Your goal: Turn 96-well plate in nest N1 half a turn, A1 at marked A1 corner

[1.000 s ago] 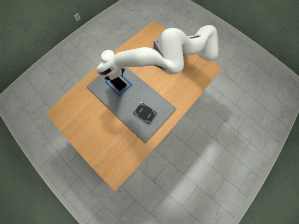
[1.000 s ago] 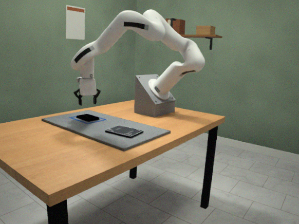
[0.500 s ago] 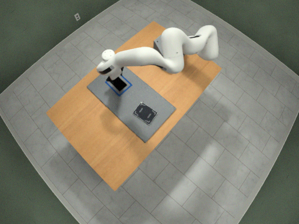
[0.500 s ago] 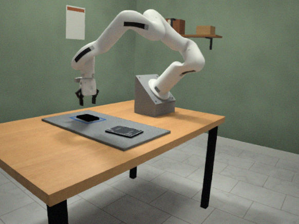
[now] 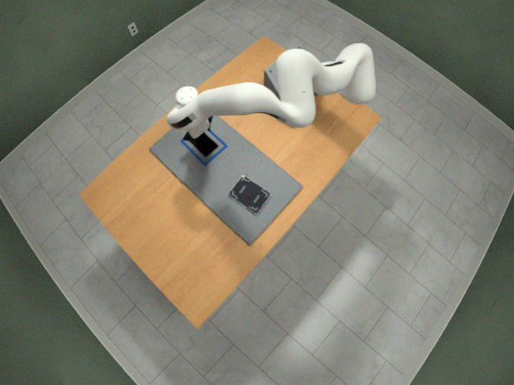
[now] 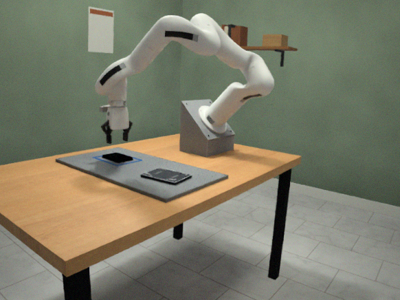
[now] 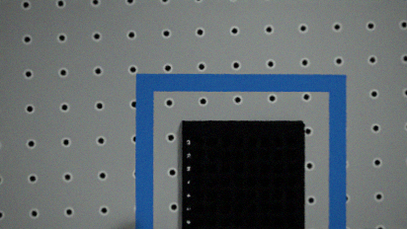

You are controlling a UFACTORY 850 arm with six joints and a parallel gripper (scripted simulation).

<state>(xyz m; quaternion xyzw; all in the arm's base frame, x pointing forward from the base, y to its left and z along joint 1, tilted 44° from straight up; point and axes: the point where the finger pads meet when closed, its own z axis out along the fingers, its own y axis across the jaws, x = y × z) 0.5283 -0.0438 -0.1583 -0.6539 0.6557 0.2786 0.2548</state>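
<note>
The 96-well plate lies 80 mm below my hand. From my hand the other things lie so: plate nest N1: 350 mm to the left, 80 mm below, 30 mm ahead.
</note>
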